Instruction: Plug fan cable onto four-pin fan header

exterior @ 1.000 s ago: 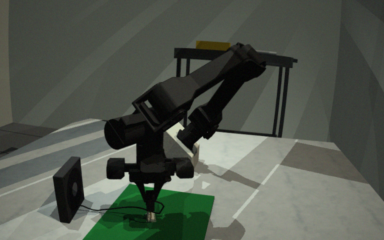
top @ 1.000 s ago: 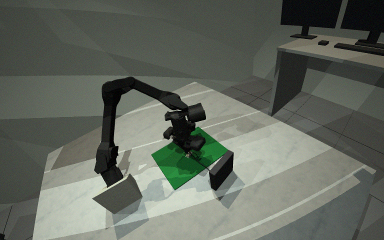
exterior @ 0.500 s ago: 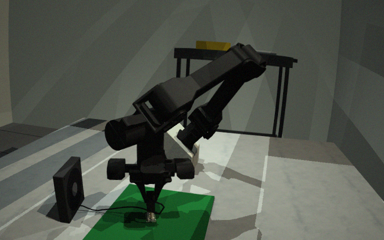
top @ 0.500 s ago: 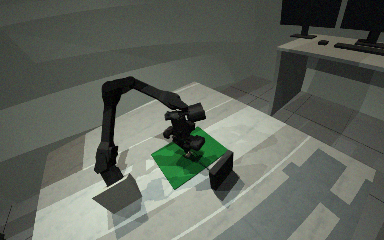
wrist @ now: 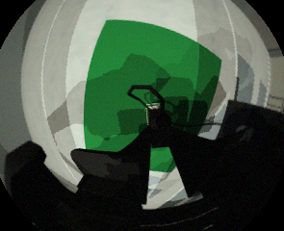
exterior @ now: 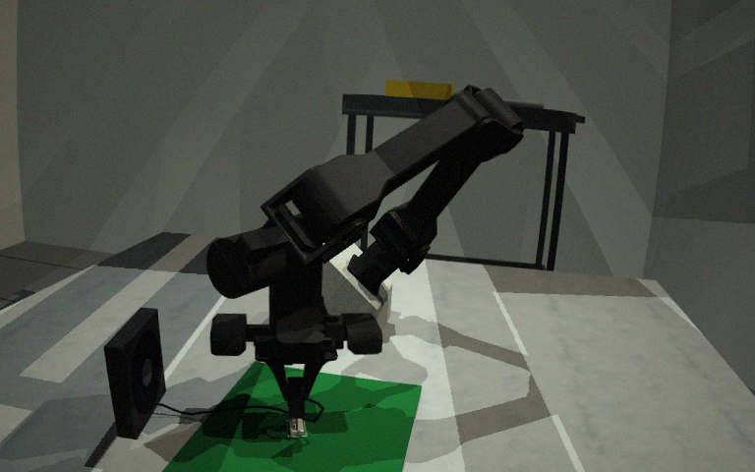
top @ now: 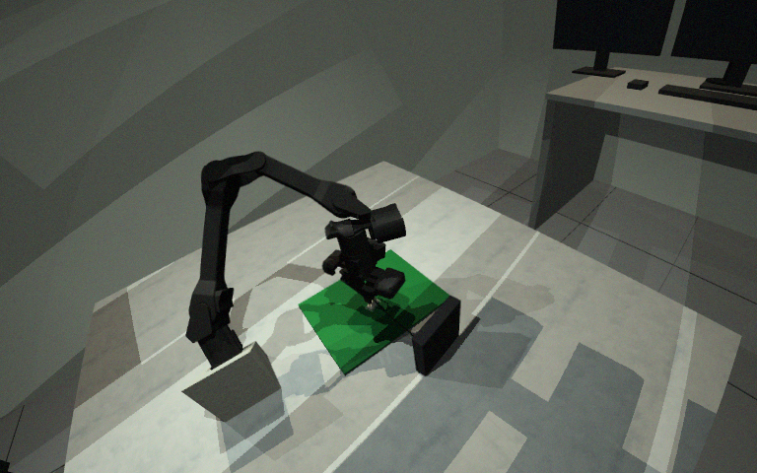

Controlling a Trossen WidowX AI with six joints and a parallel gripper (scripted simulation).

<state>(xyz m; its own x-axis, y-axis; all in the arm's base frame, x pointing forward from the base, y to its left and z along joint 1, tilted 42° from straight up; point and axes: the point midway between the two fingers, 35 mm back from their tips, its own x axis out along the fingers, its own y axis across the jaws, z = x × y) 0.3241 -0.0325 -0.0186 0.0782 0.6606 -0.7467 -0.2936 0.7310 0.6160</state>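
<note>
The black plug lies 10 mm ahead of my gripper tip and 10 mm above it. Round my gripper tip: black fan 180 mm to the right, 20 mm ahead, 20 mm above; header 40 mm below, 10 mm ahead; green board 50 mm below, 10 mm to the left, 10 mm ahead.
</note>
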